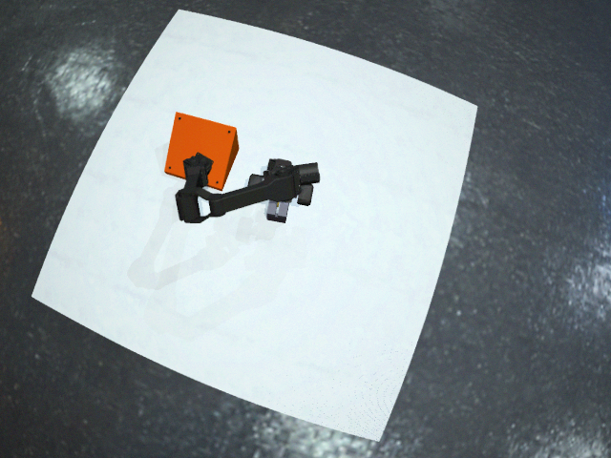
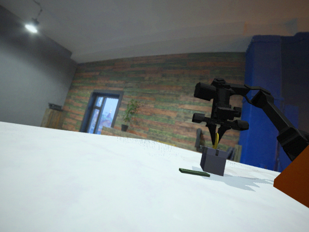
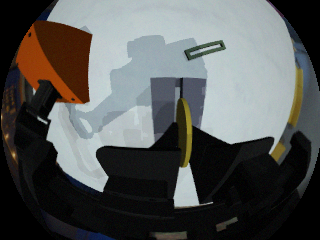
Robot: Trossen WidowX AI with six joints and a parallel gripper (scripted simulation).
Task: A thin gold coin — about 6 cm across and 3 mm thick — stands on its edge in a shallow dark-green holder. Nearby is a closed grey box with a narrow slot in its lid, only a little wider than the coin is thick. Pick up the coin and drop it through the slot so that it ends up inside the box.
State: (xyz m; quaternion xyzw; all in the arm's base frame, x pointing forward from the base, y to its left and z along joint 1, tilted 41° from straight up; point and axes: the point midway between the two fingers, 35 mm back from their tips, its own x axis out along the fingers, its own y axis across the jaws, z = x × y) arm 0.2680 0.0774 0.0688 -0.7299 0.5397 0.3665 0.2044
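Right now the gold coin is 1 cm above my gripper tip.
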